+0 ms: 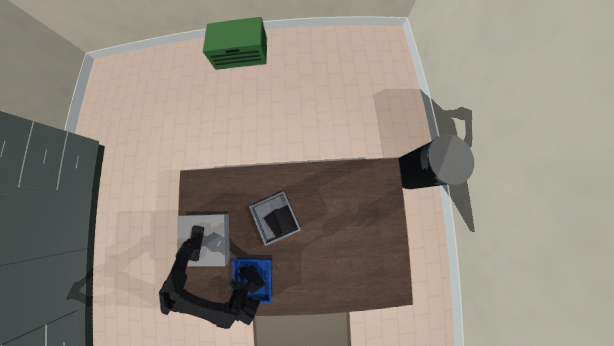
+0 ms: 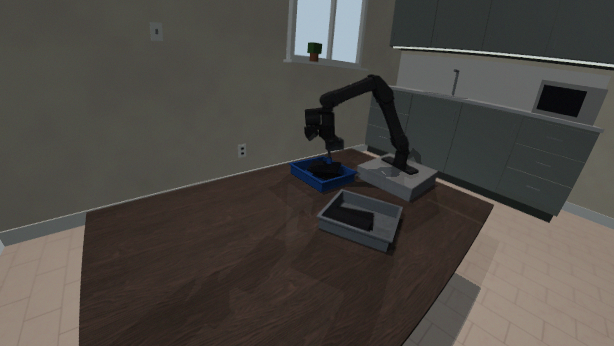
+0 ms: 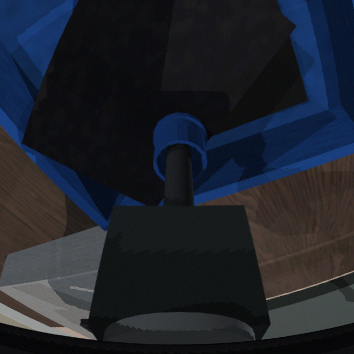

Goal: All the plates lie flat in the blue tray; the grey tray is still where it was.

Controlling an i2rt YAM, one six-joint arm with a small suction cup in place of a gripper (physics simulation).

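Frame: origin at the arm's base, x left, y back, z up, level; metres.
Seen in the pictures: hand at its tool point: (image 1: 245,280) (image 2: 329,164) (image 3: 178,128); arm's base at its link origin: (image 1: 195,243) (image 2: 399,165).
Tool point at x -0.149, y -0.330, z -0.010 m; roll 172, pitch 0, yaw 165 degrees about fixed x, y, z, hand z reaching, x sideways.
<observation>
Pixels of each thing's top centre, then the offset from my tool point to it. Level surfaces: height alone.
- blue tray at its top centre: (image 3: 170,66) (image 2: 322,167) (image 1: 251,281) dx -0.005, dy -0.033, dz -0.012 m
- grey tray at its top centre: (image 2: 363,211) (image 1: 274,218) dx +0.371, dy -0.109, dz -0.012 m
- dark wooden table at its surface level: dz -0.062 m
My suction cup (image 1: 246,279) (image 2: 328,158) (image 3: 180,135) is pressed on a black plate (image 1: 253,273) (image 2: 323,168) (image 3: 95,119) and holds it low inside the blue tray (image 1: 269,284) (image 2: 319,184) (image 3: 317,116). A second black plate (image 3: 228,53) lies under it in the blue tray, turned at another angle. The grey tray (image 1: 257,224) (image 2: 351,233) stands in the middle of the table with at least one black plate (image 1: 281,221) (image 2: 349,217) in it.
The arm's grey base block (image 1: 214,243) (image 2: 399,182) stands on the table beside the blue tray. The dark wooden table (image 1: 351,241) (image 2: 192,266) reaches far to the right. Kitchen cabinets (image 2: 494,146) line the wall behind the base.
</observation>
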